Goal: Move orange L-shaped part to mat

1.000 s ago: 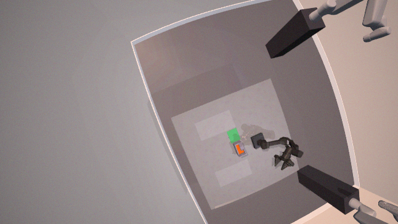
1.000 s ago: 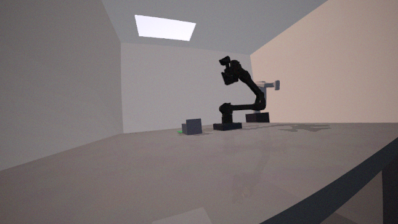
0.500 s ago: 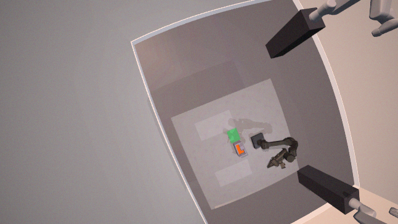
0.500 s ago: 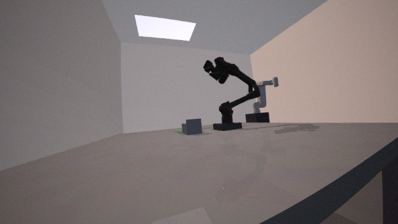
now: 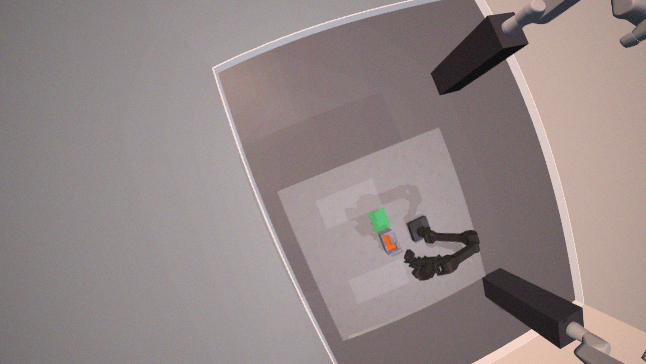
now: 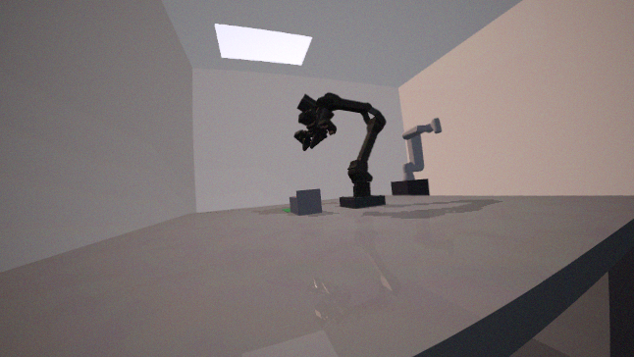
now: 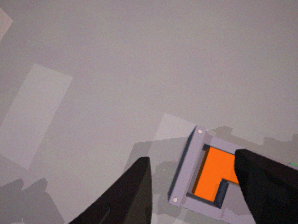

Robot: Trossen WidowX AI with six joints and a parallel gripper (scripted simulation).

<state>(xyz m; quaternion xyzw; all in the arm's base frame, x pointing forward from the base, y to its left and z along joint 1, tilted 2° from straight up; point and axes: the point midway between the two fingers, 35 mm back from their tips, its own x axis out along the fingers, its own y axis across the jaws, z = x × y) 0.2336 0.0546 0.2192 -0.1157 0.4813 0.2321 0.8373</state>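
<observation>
Right now my gripper tip is 10 mm short of the orange L-shaped part, 70 mm to the left of it and 190 mm above it. The rest, counted from my gripper tip: green mat: 20 mm ahead, 230 mm to the right, 250 mm below.
</observation>
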